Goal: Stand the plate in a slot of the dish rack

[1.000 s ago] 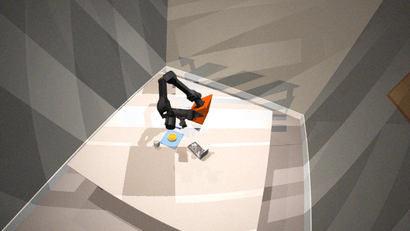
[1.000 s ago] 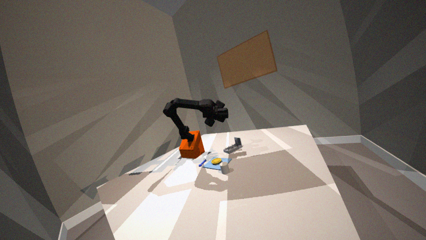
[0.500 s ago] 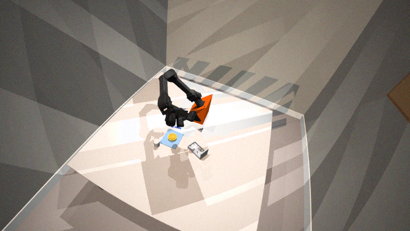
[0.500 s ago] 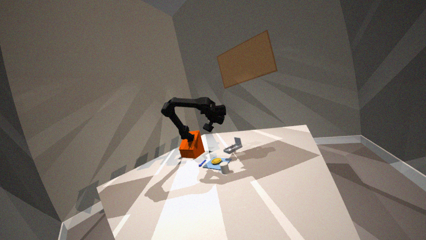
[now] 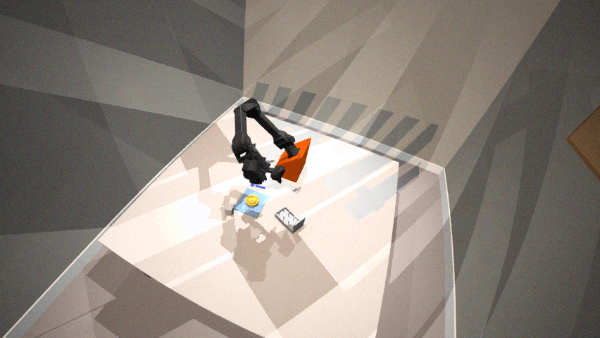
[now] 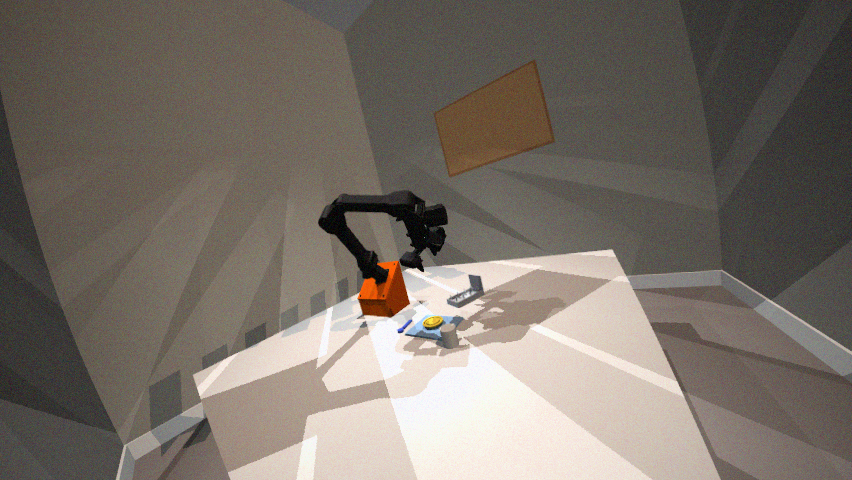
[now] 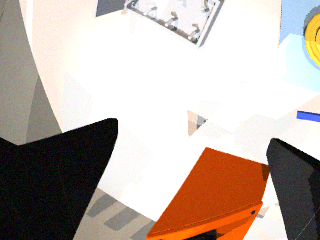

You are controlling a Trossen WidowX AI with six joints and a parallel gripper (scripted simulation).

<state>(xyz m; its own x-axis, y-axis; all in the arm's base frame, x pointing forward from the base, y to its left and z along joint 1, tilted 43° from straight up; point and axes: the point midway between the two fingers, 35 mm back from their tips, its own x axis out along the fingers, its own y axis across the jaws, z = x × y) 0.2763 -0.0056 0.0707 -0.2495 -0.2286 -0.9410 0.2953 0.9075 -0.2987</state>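
My gripper tip is 20 mm short of the yellow plate, 100 mm to the left of it and 170 mm above it. From my gripper tip the other things lie so: blue spoon (90 mm behind, 110 mm to the right, 190 mm below); then light blue mat (20 mm ahead, 100 mm to the right, 190 mm below); then grey dish rack (60 mm ahead, 110 mm to the left, 170 mm below).
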